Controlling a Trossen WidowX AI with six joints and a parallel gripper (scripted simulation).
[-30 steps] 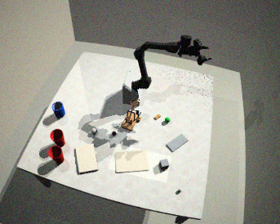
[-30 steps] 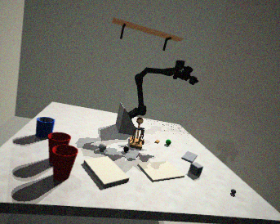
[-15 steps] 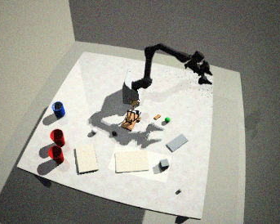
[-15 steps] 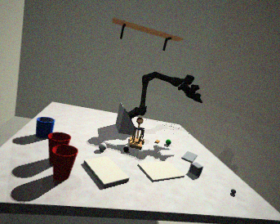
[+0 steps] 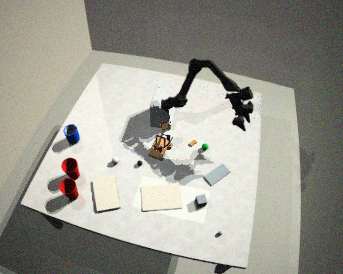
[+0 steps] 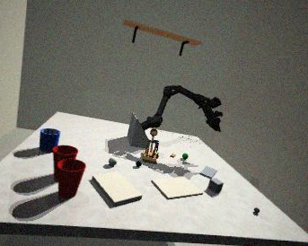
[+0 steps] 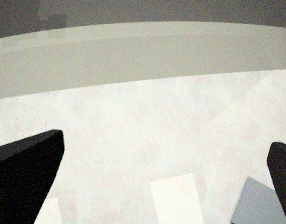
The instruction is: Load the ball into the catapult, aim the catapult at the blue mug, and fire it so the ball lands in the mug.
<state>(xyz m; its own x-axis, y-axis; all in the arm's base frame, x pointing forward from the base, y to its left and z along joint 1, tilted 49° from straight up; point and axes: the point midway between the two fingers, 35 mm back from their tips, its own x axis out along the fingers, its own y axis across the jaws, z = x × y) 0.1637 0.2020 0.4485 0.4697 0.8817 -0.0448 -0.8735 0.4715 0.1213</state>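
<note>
Now: gripper tip 460 mm to the left of the wooden catapult, 140 mm above it and 40 mm short of it. From my gripper tip the other things lie so: orange block: 290 mm to the right, 210 mm below, 10 mm behind; green ball: 220 mm to the right, 200 mm below, 20 mm ahead; grey plate: 210 mm below, 200 mm ahead, 140 mm to the right.
</note>
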